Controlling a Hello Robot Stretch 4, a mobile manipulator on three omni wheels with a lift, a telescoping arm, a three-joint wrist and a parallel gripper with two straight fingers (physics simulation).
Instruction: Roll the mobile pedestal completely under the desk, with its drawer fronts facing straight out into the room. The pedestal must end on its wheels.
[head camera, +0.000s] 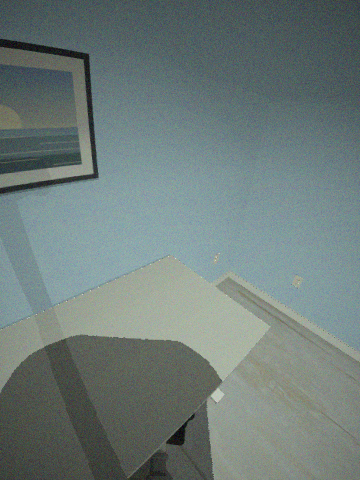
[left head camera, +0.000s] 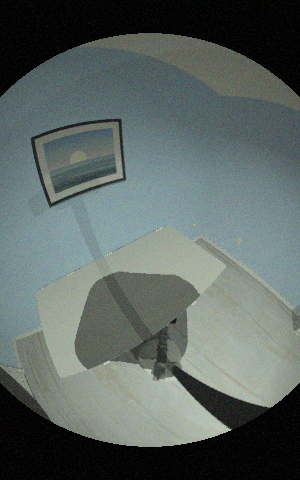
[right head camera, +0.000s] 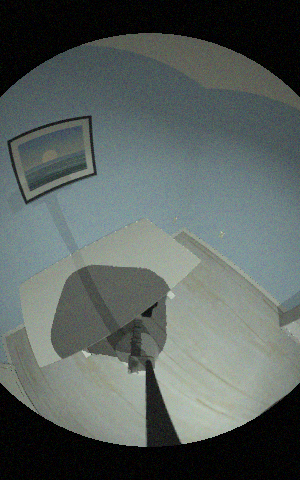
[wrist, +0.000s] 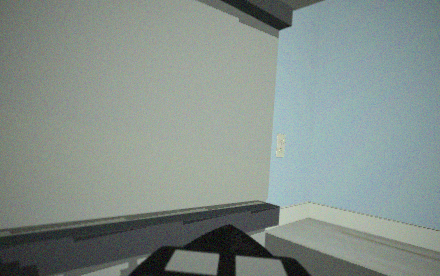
Observation:
In view: the gripper (wrist: 228, 244), a white desk (head camera: 106, 378) and a framed picture (head camera: 54, 128).
The white desk is seen too in the left head camera view (left head camera: 104, 308). The framed picture shows as well in the right head camera view (right head camera: 49, 156).

